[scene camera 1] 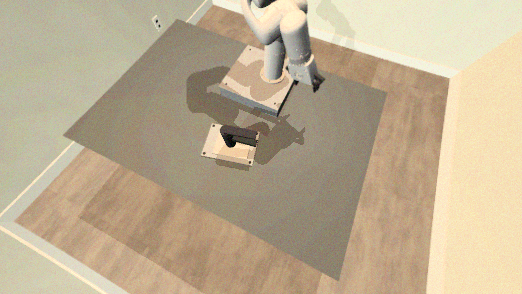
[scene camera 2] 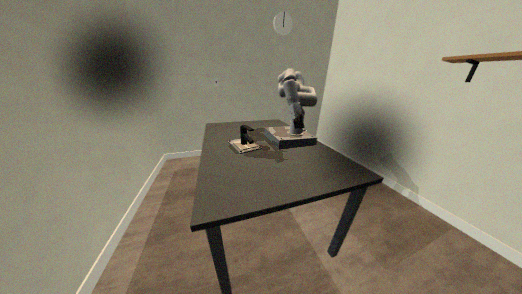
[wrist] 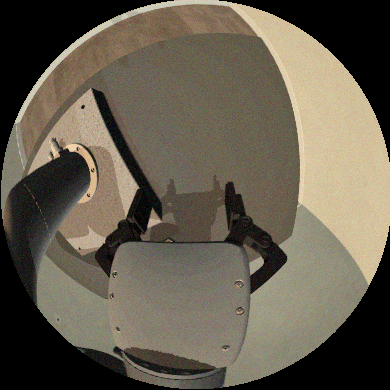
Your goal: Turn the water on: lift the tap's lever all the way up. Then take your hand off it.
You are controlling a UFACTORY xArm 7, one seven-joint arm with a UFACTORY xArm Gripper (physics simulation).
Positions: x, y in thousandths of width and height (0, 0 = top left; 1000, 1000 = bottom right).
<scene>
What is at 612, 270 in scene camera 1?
My gripper.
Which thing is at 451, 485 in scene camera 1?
A black tap.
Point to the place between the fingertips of my gripper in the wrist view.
473, 499
</scene>
